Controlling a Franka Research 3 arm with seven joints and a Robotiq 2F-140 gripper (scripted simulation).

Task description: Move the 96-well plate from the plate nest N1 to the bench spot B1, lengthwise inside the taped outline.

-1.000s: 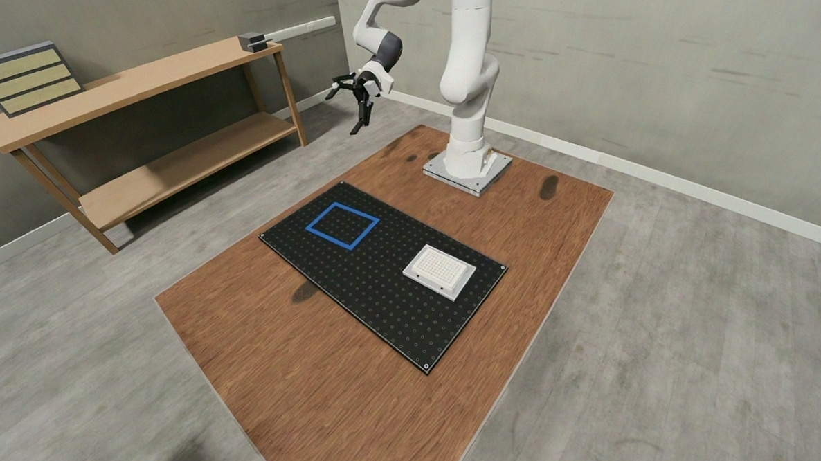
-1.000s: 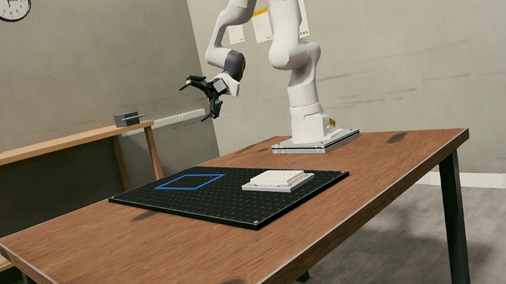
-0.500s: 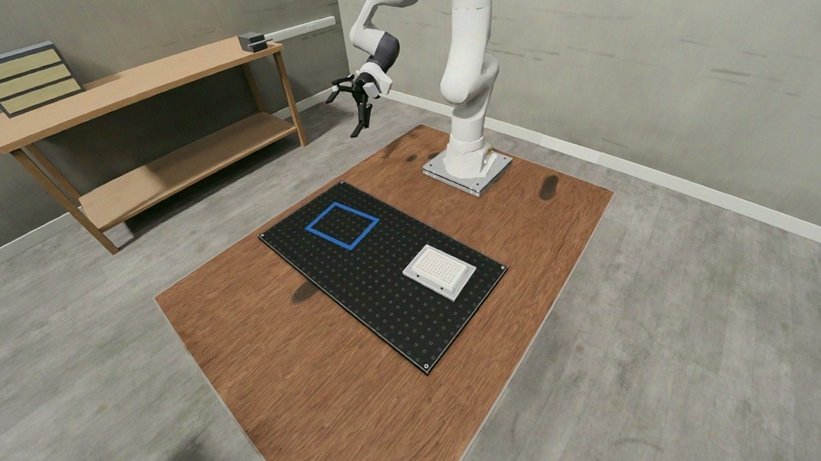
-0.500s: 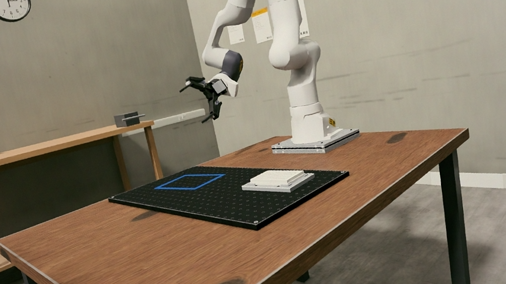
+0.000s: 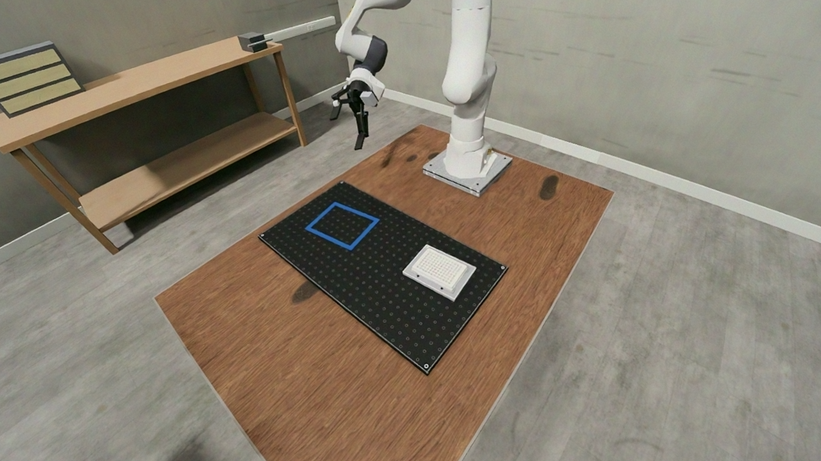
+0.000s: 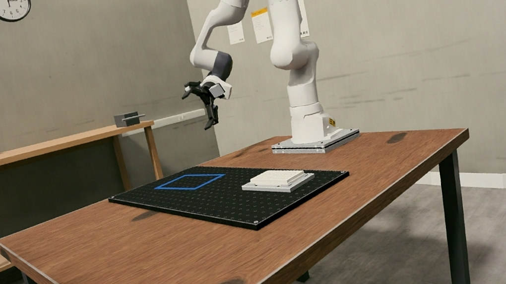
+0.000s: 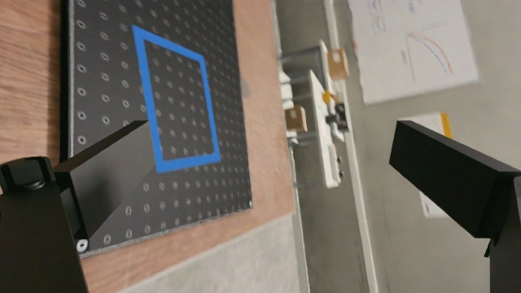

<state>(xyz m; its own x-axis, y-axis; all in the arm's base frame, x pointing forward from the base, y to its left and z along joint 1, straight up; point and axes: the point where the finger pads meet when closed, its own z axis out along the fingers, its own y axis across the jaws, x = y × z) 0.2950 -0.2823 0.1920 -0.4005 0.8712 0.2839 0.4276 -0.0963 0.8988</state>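
Right now the white 96-well plate is 480 mm to the left of my hand, 190 mm below it and 150 mm ahead of it. From my hand the other things lie so: grey plate nest (480 mm to the left, 200 mm below, 150 mm ahead).
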